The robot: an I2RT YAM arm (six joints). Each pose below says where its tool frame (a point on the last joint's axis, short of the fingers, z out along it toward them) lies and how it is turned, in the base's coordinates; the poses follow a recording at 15 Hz.
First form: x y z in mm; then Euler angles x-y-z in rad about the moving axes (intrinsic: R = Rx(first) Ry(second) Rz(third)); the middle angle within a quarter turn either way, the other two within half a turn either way.
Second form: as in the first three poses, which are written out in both.
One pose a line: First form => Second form
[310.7, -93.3, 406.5, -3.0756, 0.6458, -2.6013] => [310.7, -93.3, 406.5, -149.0, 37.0, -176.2]
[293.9, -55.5, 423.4, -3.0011, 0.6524, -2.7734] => [293.9, -55.5, 423.4, -158.9, 37.4, -172.0]
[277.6, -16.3, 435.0, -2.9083, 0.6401, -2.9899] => [277.6, -16.3, 435.0, -171.3, 36.7, -166.6]
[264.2, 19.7, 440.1, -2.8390, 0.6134, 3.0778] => [264.2, 19.7, 440.1, 176.3, 35.1, -162.7]
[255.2, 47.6, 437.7, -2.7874, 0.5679, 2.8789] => [255.2, 47.6, 437.7, 164.9, 32.5, -159.7]
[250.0, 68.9, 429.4, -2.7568, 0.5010, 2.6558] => [250.0, 68.9, 429.4, 152.2, 28.7, -158.0]
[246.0, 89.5, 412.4, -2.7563, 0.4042, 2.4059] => [246.0, 89.5, 412.4, 137.8, 23.2, -157.9]
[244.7, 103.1, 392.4, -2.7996, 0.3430, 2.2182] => [244.7, 103.1, 392.4, 127.1, 19.7, -160.4]
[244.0, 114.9, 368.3, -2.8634, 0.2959, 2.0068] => [244.0, 114.9, 368.3, 115.0, 17.0, -164.1]
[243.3, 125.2, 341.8, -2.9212, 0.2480, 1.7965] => [243.3, 125.2, 341.8, 102.9, 14.2, -167.4]
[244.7, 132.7, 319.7, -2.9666, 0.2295, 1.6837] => [244.7, 132.7, 319.7, 96.5, 13.1, -170.0]
